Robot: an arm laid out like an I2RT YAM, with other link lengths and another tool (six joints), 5 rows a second.
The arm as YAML. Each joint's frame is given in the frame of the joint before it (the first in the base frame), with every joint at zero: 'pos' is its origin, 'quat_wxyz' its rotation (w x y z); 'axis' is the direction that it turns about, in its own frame. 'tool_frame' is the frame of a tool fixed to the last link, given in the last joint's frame.
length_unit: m
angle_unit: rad
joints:
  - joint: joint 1
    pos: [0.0, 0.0, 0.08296]
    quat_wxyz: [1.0, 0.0, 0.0, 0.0]
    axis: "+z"
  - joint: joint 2
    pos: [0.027, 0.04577, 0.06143]
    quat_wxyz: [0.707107, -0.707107, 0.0, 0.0]
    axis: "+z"
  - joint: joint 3
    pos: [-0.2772, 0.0, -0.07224]
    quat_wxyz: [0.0, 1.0, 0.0, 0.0]
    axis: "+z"
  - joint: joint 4
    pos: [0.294, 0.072, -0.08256]
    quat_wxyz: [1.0, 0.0, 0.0, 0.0]
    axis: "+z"
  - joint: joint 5
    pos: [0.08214, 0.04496, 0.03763]
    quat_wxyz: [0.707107, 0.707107, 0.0, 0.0]
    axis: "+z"
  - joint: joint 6
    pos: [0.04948, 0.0, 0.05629]
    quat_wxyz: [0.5, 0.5, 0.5, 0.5]
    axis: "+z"
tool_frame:
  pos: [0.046, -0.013, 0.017]
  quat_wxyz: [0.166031, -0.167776, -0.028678, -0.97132]
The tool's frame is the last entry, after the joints.
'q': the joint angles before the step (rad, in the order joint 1, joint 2, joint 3, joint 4, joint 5, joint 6). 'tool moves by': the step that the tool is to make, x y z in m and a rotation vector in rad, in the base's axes. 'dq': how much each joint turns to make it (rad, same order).
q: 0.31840, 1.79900, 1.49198, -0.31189, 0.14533, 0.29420
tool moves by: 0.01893, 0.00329, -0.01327, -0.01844, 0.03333, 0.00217
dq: -0.00561, 0.08410, 0.07227, -0.02407, -0.00199, -0.01051
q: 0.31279, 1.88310, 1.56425, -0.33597, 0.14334, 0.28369
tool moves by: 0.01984, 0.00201, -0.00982, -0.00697, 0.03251, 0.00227
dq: -0.00898, 0.08561, 0.09224, -0.03910, -0.01081, -0.00451
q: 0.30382, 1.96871, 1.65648, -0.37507, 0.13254, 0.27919
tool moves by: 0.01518, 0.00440, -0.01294, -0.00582, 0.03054, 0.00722
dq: -0.00159, 0.07370, 0.07025, -0.02705, -0.00902, -0.00300
